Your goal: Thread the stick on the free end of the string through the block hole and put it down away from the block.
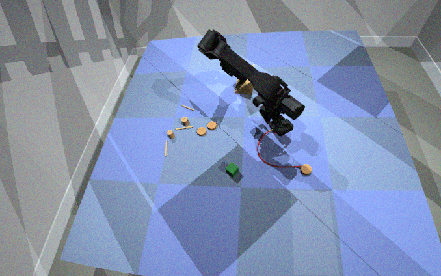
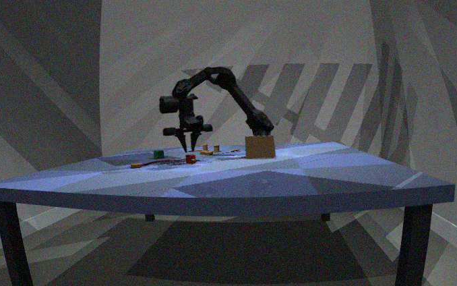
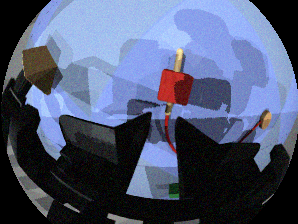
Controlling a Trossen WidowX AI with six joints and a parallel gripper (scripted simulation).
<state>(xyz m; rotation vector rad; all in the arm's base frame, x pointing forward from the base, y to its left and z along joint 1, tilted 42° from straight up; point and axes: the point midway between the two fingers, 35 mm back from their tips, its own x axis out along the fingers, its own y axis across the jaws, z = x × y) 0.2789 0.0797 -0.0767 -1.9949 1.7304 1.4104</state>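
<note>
The red cube lies 30 mm to the left of my gripper tip, 20 mm below it and 10 mm behind it. The rest, counted from my gripper tip: thin wooden stick 30 mm below, 20 mm to the left; green cube 190 mm ahead, 140 mm to the right, 20 mm below; round wooden button 170 mm ahead, 130 mm to the left, 30 mm below.
</note>
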